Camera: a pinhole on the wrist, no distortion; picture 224 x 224 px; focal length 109.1 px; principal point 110.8 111.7 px. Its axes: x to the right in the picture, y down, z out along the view. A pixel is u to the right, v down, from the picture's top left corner.
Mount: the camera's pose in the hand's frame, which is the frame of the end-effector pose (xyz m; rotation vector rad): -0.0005 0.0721 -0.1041 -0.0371 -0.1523 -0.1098
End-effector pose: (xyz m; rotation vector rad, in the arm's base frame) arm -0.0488 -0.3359 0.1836 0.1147 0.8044 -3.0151
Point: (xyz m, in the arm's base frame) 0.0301 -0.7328 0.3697
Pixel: 101.6 148.1
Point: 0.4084 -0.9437 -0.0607
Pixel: outside the picture
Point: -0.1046 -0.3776 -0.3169
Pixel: behind the camera
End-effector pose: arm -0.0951 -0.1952 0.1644 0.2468 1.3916 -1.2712
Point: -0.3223 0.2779 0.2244
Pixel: behind the camera
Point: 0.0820 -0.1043 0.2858
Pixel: 16.3 115.2
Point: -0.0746 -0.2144 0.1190
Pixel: 173.2 73.1
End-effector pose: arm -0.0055 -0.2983 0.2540 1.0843 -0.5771 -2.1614
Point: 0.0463 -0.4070 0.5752
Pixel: 66.4 197.5
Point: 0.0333 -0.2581 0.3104
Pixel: 61.1 52.8
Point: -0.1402 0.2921 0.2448
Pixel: outside the picture
